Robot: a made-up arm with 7 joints.
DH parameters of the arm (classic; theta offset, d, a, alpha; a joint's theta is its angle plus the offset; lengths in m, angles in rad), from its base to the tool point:
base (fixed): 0 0.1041 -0.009 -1.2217
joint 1: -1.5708 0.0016 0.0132 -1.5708
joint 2: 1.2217 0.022 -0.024 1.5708
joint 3: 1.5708 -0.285 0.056 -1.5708
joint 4: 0 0.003 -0.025 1.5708
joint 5: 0 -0.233 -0.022 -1.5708
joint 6: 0 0.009 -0.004 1.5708
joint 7: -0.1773 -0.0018 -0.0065 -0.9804
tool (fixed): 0.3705 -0.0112 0 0
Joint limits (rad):
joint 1: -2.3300..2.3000
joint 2: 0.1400..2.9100
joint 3: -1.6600..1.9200
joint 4: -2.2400..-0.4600
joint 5: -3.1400..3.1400
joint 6: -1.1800..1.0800
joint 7: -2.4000..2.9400
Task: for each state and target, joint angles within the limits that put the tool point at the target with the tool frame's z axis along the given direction. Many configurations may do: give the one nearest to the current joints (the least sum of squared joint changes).
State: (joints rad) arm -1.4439 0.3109 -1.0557 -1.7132 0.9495 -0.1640 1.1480
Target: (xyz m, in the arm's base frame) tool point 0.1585 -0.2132 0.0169 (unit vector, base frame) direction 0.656 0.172 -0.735
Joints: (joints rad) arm -1.2331 0.4028 -1.4171 -2.2393 1.1089 -0.0934 1.2278
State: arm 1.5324 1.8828 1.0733 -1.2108 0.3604 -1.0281 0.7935
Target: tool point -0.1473 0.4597 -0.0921 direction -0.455 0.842 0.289
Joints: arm 1.0244 1.1129 0.1086 -0.8131 -0.0633 -1.1800 1.3265
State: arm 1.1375 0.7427 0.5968 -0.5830 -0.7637 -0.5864 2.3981
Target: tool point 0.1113 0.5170 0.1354 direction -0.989 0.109 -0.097
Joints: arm 0.5896 1.4857 0.5510 -0.7615 -0.6300 -0.2487 2.5722
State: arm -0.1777 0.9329 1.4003 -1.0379 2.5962 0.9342 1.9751
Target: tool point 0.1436 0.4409 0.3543 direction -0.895 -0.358 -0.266
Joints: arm -0.3269 1.5614 0.9136 -0.7783 2.8607 1.0800 2.6713
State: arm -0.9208 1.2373 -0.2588 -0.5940 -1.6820 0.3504 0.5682
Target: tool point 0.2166 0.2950 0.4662 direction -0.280 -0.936 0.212
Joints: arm -1.7448 1.1701 0.0404 -0.6728 -1.4601 0.9206 0.0037
